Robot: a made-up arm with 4 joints.
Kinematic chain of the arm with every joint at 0, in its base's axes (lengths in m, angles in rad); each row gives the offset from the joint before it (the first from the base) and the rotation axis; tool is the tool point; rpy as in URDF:
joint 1: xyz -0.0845 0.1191 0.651 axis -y
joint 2: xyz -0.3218 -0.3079 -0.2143 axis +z
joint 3: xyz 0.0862 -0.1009 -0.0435 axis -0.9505 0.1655 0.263
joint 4: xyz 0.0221 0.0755 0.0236 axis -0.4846 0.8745 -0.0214
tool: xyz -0.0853 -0.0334 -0.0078 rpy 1.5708 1.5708 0
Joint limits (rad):
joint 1: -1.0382..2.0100
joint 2: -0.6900..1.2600
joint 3: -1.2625..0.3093
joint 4: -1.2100..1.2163
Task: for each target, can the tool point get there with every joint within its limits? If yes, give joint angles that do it. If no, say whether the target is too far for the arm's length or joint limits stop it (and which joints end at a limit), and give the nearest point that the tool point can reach.
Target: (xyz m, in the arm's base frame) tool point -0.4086 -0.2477 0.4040
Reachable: yes | joints -0.1083 -0.1055 0.0507 -0.4252
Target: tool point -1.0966 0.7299 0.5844
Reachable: no: too far | nearest point -0.4894 -0.1027 0.6244 | short by 1.031 m
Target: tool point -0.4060 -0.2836 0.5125
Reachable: yes | joints -0.1859 0.0958 -1.0261 0.3601
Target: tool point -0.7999 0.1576 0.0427
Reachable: no: too far | nearest point -0.4036 -0.1173 0.3797 | short by 0.588 m
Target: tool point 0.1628 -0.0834 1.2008
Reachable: no: joint limits stop it (at a limit: joint 1, joint 2, joint 3, joint 4) | nearest point 0.1209 -0.1976 0.5798 | short by 0.633 m
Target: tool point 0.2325 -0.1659 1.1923
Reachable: no: joint limits stop it (at a limit: joint 1, joint 3, joint 4) | nearest point 0.3222 -0.1858 0.5844 | short by 0.615 m
